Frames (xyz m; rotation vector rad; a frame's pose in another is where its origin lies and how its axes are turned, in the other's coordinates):
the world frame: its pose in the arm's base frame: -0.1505 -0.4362 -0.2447 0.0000 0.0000 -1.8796
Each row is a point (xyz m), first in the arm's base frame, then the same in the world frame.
Working: the arm's base frame: its pose in the world frame: -0.4613 0.0108 0.2447 0.0000 0.0000 1.8796

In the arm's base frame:
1: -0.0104 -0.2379 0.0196
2: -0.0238 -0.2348 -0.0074
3: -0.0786 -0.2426 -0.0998
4: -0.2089 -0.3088 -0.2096
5: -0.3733 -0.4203 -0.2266
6: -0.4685 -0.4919 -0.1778
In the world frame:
1: -0.2315 0.0732 0.2643
2: -0.2304 0.0595 0.2373
3: -0.2063 0.0097 0.1449
4: -0.1036 -0.0944 0.0351
5: 0.0526 -0.2171 0.0181
6: 0.1497 -0.2860 0.0669

